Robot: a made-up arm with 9 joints. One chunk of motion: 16 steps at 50 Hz.
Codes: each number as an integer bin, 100 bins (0 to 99) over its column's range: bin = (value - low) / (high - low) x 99, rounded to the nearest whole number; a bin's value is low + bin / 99 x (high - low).
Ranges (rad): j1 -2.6..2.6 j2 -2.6..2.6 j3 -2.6..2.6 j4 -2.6..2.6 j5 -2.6..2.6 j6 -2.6..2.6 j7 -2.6..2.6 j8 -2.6..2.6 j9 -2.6..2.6
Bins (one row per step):
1: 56 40 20 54 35 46 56 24 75
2: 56 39 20 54 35 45 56 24 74
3: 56 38 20 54 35 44 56 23 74
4: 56 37 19 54 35 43 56 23 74
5: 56 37 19 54 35 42 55 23 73
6: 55 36 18 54 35 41 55 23 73
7: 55 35 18 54 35 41 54 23 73
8: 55 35 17 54 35 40 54 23 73
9: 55 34 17 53 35 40 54 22 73
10: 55 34 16 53 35 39 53 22 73
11: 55 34 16 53 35 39 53 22 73
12: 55 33 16 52 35 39 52 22 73
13: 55 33 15 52 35 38 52 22 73
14: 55 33 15 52 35 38 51 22 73
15: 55 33 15 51 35 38 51 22 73
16: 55 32 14 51 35 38 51 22 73
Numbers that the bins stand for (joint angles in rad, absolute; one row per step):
1: 0.3414 -0.4990 -1.5495 0.2364 -0.7616 -0.1838 0.3414 -1.3394 1.3394
2: 0.3414 -0.5515 -1.5495 0.2364 -0.7616 -0.2364 0.3414 -1.3394 1.2869
3: 0.3414 -0.6040 -1.5495 0.2364 -0.7616 -0.2889 0.3414 -1.3919 1.2869
4: 0.3414 -0.6566 -1.6020 0.2364 -0.7616 -0.3414 0.3414 -1.3919 1.2869
5: 0.3414 -0.6566 -1.6020 0.2364 -0.7616 -0.3939 0.2889 -1.3919 1.2343
6: 0.2889 -0.7091 -1.6545 0.2364 -0.7616 -0.4465 0.2889 -1.3919 1.2343
7: 0.2889 -0.7616 -1.6545 0.2364 -0.7616 -0.4465 0.2364 -1.3919 1.2343
8: 0.2889 -0.7616 -1.7071 0.2364 -0.7616 -0.4990 0.2364 -1.3919 1.2343
9: 0.2889 -0.8141 -1.7071 0.1838 -0.7616 -0.4990 0.2364 -1.4444 1.2343
10: 0.2889 -0.8141 -1.7596 0.1838 -0.7616 -0.5515 0.1838 -1.4444 1.2343
11: 0.2889 -0.8141 -1.7596 0.1838 -0.7616 -0.5515 0.1838 -1.4444 1.2343
12: 0.2889 -0.8667 -1.7596 0.1313 -0.7616 -0.5515 0.1313 -1.4444 1.2343
13: 0.2889 -0.8667 -1.8121 0.1313 -0.7616 -0.6040 0.1313 -1.4444 1.2343
14: 0.2889 -0.8667 -1.8121 0.1313 -0.7616 -0.6040 0.0788 -1.4444 1.2343
15: 0.2889 -0.8667 -1.8121 0.0788 -0.7616 -0.6040 0.0788 -1.4444 1.2343
16: 0.2889 -0.9192 -1.8646 0.0788 -0.7616 -0.6040 0.0788 -1.4444 1.2343

